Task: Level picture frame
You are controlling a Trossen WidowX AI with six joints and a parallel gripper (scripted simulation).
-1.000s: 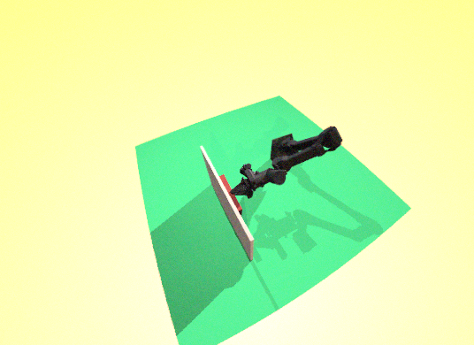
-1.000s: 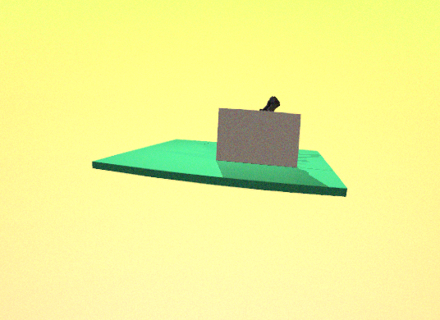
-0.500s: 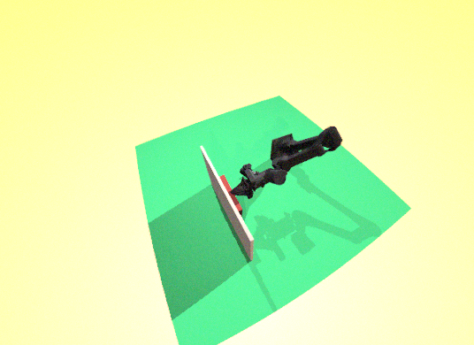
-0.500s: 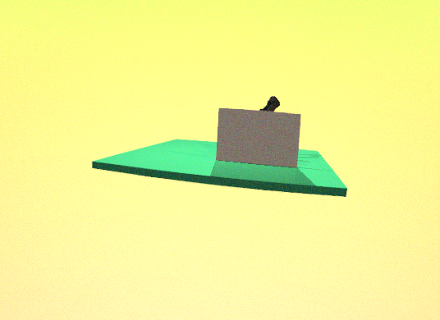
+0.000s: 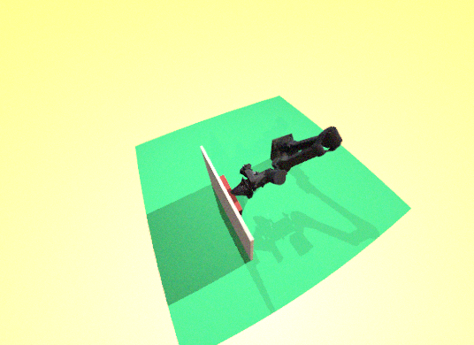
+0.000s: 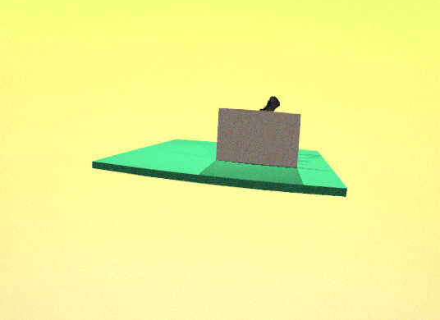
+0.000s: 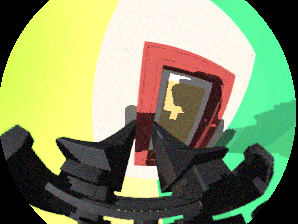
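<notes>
My gripper tip is now 10 mm short of the picture frame, 10 mm to the left of it and 50 mm above it. The rest, counted from my gripper tip: wall panel (20 mm ahead, 70 mm below).
</notes>
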